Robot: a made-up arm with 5 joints.
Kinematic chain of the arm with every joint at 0, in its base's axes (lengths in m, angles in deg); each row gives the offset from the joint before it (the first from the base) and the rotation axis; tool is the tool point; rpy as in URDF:
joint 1: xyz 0.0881 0 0.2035 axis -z
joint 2: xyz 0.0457 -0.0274 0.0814 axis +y
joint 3: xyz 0.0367 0 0.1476 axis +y
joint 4: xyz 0.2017 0 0.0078 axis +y
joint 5: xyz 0.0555 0.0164 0 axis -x
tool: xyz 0 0 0 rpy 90 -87.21 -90
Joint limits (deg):
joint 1: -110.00..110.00
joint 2: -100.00..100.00
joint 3: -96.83..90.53
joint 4: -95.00..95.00
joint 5: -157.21..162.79
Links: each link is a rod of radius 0.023 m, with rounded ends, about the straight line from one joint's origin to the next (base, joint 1, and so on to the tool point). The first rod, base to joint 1, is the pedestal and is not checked.
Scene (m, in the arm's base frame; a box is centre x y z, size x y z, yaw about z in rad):
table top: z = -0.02
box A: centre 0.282 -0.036 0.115 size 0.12 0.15 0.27 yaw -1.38
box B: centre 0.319 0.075 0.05 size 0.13 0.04 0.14 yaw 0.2
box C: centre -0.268 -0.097 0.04 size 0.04 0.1 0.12 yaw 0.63
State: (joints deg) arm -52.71 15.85 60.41 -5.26 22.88
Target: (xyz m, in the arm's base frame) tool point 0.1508 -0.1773 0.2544
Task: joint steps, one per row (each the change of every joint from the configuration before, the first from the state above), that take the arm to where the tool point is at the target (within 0.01 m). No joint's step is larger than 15 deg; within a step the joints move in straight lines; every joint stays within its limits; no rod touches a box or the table.
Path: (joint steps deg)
1: 3.05 -14.26 -7.11 -7.51 2.80
2: 3.04 -14.26 -7.12 -7.51 2.79
3: 3.05 -14.27 -7.11 -7.51 2.80
4: 3.04 -14.26 -7.11 -7.51 2.79
5: 3.05 -14.26 -7.12 -7.51 2.80
6: 13.08 2.97 6.48 5.21 -1.75
7: 13.08 2.97 6.47 5.20 -1.74
8: 13.08 2.98 6.47 5.20 -1.75
9: 13.09 2.97 6.48 5.21 -1.75
10: 13.08 2.97 6.47 5.20 -1.75
11: 13.08 2.97 6.48 5.21 -1.74
12: 13.08 2.97 6.47 5.20 -1.75
13: 13.08 2.98 6.47 5.21 -1.75

